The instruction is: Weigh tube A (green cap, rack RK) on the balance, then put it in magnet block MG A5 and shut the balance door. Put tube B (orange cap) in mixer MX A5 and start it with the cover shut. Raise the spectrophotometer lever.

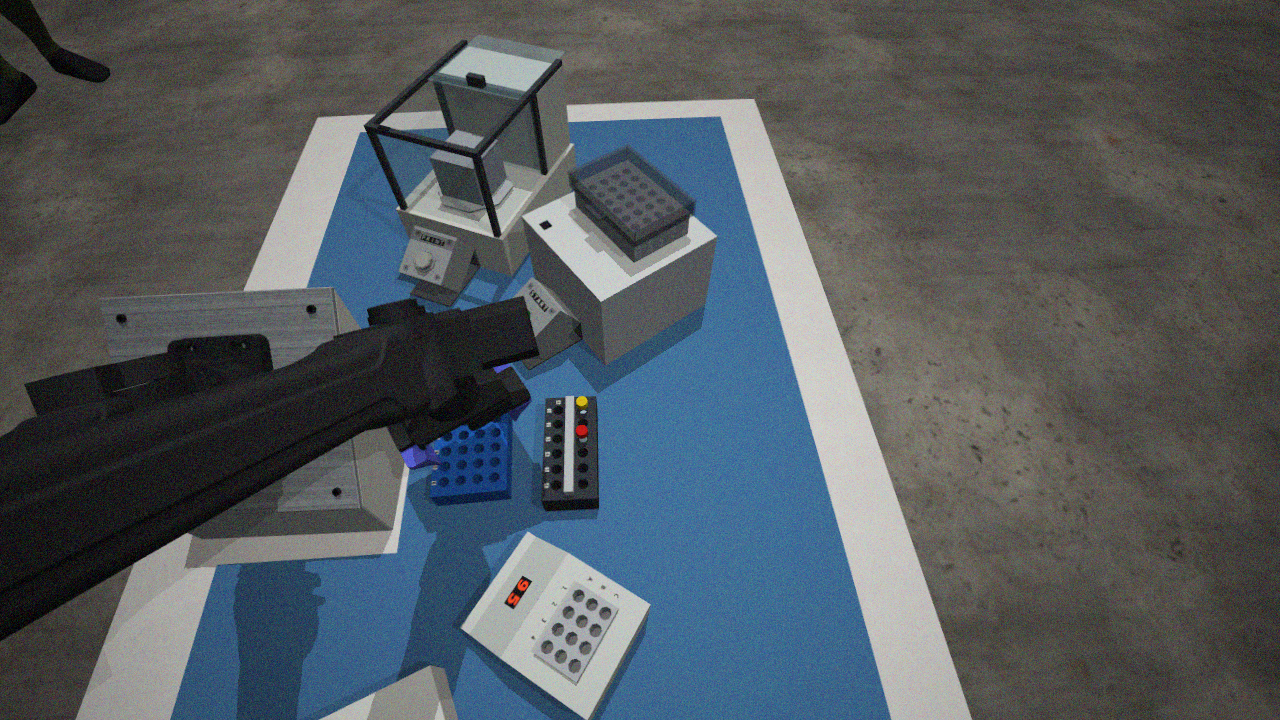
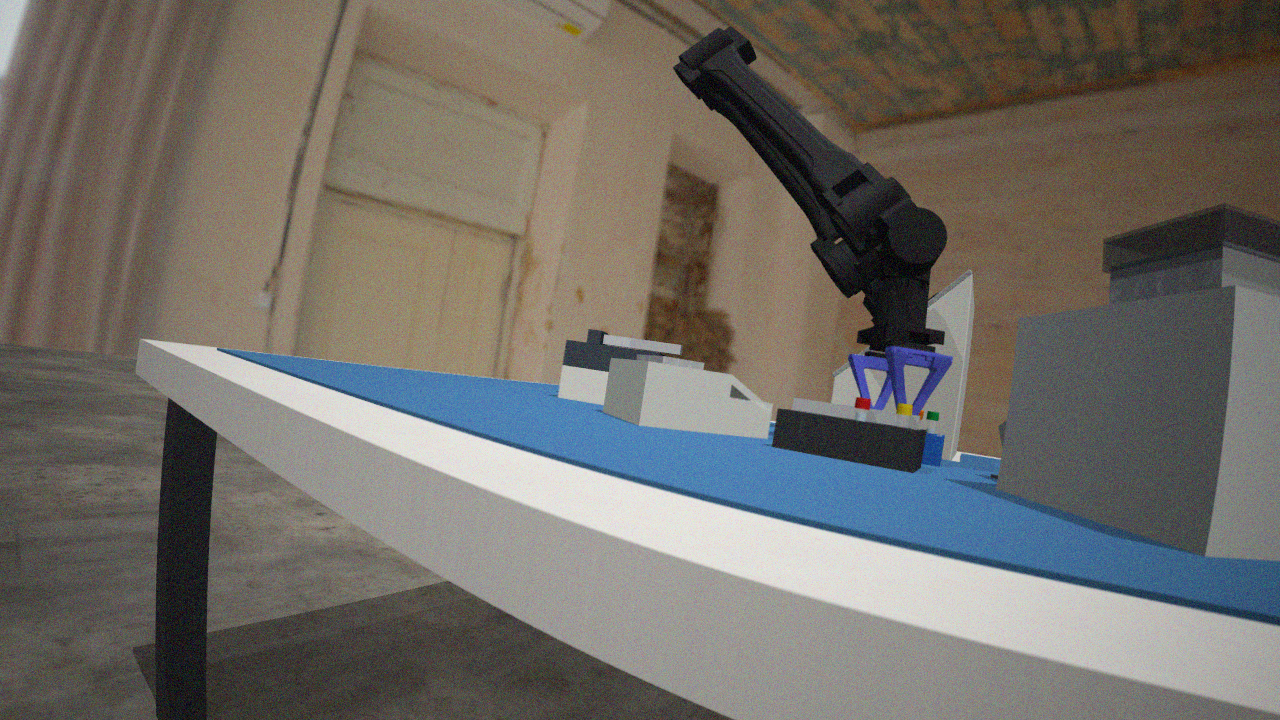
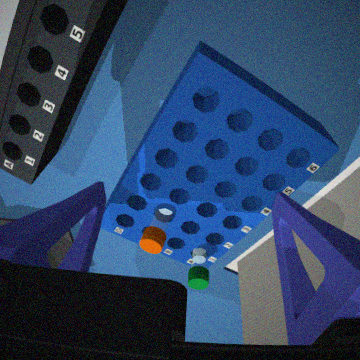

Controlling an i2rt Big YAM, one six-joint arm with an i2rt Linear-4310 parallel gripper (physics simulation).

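Note:
Tube A, green cap, and tube B, orange cap, stand in the blue rack. My gripper is open and empty above the rack, pointing down, its purple fingers wide apart. The balance holds a grey block; its top glass panel is at the back, the front part of its top open. The mixer has its dark clear cover down. The black block, apparently the magnet block, holds yellow- and red-capped tubes. I cannot make out the spectrophotometer lever.
A white heating block with a red display stands near the black block. A large slanted grey housing stands beside the blue rack. Control panels stand before the balance and mixer. A pale device shows partly at the bottom edge.

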